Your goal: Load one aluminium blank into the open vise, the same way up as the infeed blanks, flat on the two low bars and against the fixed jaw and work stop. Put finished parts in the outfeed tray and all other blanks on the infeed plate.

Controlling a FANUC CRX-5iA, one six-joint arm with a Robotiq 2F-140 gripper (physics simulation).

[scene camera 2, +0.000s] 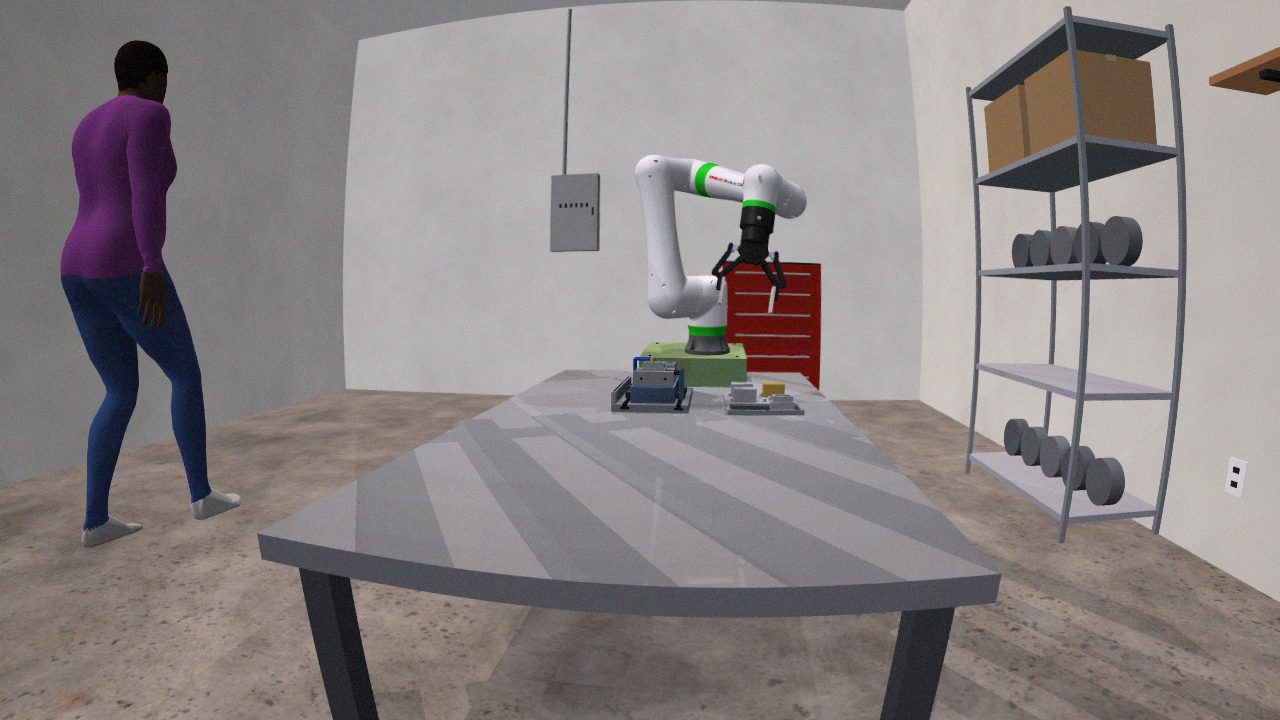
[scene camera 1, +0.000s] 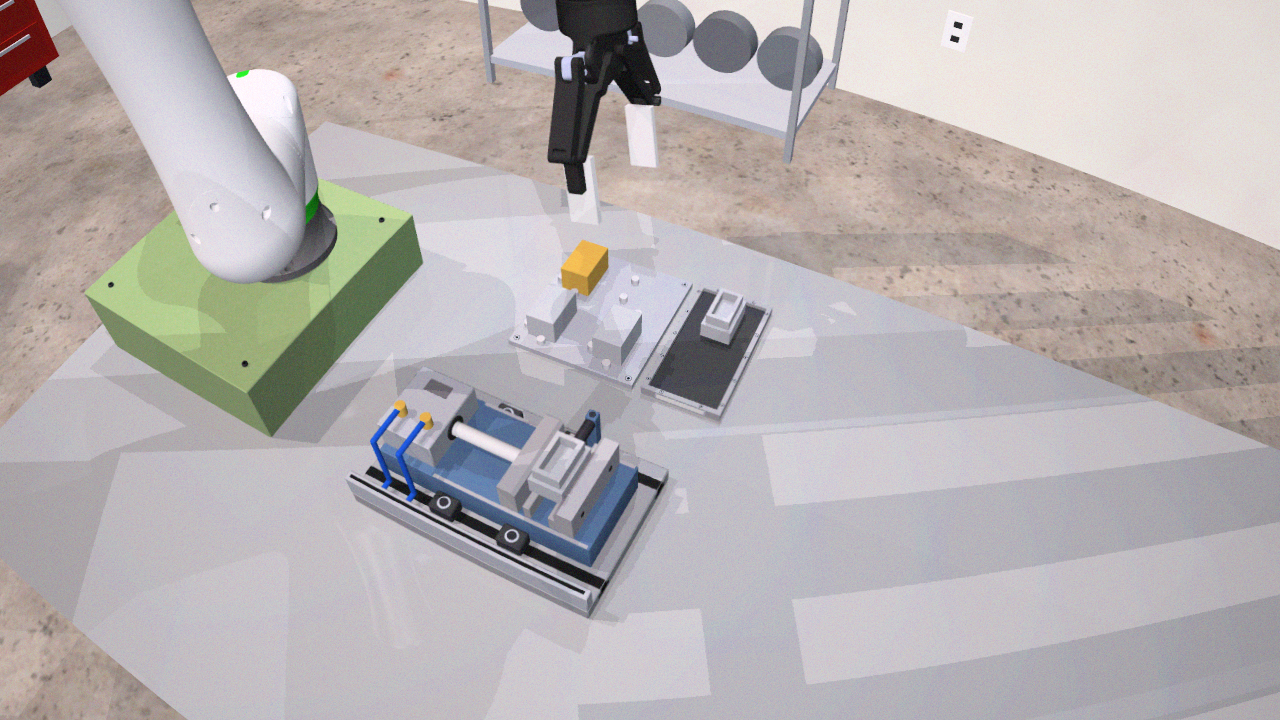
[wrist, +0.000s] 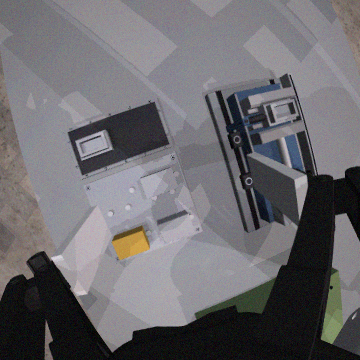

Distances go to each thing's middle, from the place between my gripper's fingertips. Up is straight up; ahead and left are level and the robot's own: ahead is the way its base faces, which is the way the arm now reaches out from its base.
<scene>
I see the infeed plate [scene camera 1: 659, 296] 250 mm below my hand, 50 mm to the left of it and 40 mm behind it. Also, from my hand: dark outfeed tray [scene camera 1: 695, 370] (250 mm below, 100 mm ahead, 40 mm to the left); brass blank [scene camera 1: 587, 264] (230 mm below, 100 mm to the left, 90 mm behind).
</scene>
